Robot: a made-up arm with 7 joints.
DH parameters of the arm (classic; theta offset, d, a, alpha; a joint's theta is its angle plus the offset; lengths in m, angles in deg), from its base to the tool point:
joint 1: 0 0.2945 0 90
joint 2: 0 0.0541 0 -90
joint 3: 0 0.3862 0.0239 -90
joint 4: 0 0.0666 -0.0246 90
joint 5: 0 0.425 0 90
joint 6: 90 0.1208 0.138 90
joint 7: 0 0.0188 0 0
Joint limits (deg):
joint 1: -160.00..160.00
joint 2: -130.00..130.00
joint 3: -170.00..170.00
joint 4: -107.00..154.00
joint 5: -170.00..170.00
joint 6: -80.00..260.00
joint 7: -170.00..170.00
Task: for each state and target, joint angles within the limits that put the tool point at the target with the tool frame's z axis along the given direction. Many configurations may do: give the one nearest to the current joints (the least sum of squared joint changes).
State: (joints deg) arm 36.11 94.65 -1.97 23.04 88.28 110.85 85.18
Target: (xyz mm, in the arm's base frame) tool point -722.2 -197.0 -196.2 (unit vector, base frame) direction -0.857 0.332 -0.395
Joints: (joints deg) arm 7.21 118.26 -22.49 -15.92 74.33 64.34 85.18
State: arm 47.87 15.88 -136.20 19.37 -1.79 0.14 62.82
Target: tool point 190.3 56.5 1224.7 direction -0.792 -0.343 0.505
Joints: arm 18.35 -10.60 -155.28 3.69 -20.58 23.23 62.82
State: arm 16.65 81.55 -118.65 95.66 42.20 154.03 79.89
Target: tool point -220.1 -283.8 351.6 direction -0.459 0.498 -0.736
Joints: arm -7.75 65.49 -108.53 112.65 83.73 190.55 79.89
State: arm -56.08 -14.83 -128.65 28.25 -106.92 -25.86 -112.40
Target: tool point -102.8 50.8 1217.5 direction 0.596 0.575 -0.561
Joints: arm -65.73 -4.07 -154.78 26.51 -79.16 -34.76 -112.40
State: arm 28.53 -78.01 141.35 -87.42 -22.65 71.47 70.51
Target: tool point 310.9 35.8 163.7 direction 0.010 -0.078 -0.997
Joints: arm 13.72 -47.37 170.00 -106.81 6.39 116.37 70.51
